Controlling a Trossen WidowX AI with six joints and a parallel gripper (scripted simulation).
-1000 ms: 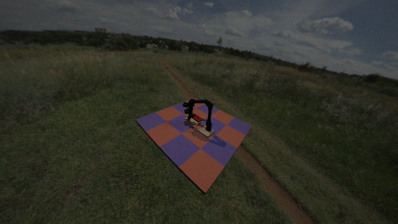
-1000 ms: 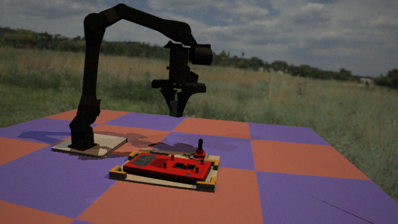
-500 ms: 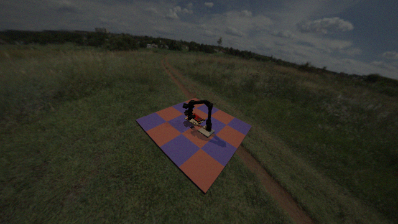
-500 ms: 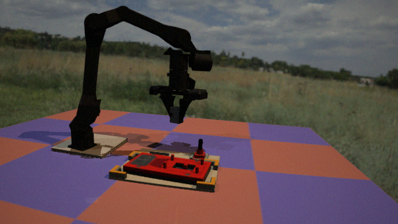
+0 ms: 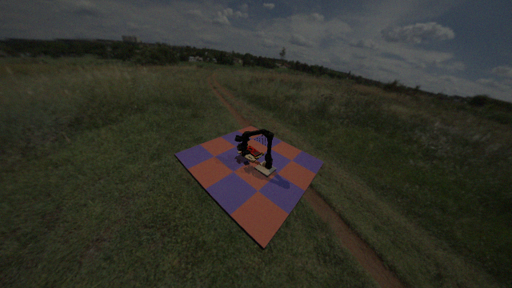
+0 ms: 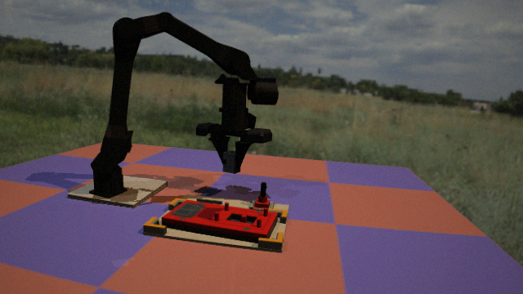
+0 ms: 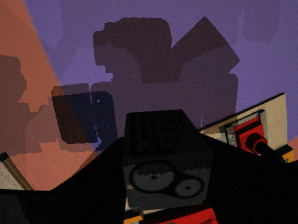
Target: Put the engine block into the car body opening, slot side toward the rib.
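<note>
Right now the black lever post is 110 mm ahead of my gripper tip, 50 mm to the right of it and 40 mm below it. From my gripper tip the other things lie so: engine block 10 mm behind, 10 mm above; then tan fixture plate 70 mm ahead, 160 mm to the right, 60 mm below.
</note>
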